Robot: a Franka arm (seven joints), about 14 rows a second.
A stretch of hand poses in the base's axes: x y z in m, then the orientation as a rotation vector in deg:
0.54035 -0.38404 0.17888 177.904 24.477 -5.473
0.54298 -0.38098 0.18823 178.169 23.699 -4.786
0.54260 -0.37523 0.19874 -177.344 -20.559 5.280
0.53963 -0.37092 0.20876 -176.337 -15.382 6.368
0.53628 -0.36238 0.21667 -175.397 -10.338 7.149
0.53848 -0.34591 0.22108 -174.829 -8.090 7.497
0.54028 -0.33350 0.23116 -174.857 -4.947 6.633
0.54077 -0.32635 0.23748 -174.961 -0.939 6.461
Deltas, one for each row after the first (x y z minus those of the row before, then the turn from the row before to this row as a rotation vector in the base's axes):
0.00263 0.00306 0.00935 0.182 -0.421 -0.517
-0.00038 0.00575 0.01051 1.479 0.534 -1.969
-0.00297 0.00431 0.01002 1.295 0.929 -3.285
-0.00335 0.00854 0.00791 1.101 0.720 -3.249
0.00220 0.01647 0.00441 0.593 0.334 -1.461
0.00180 0.01241 0.01008 0.058 -0.472 -2.080
0.00049 0.00715 0.00632 -0.128 -0.003 -2.621

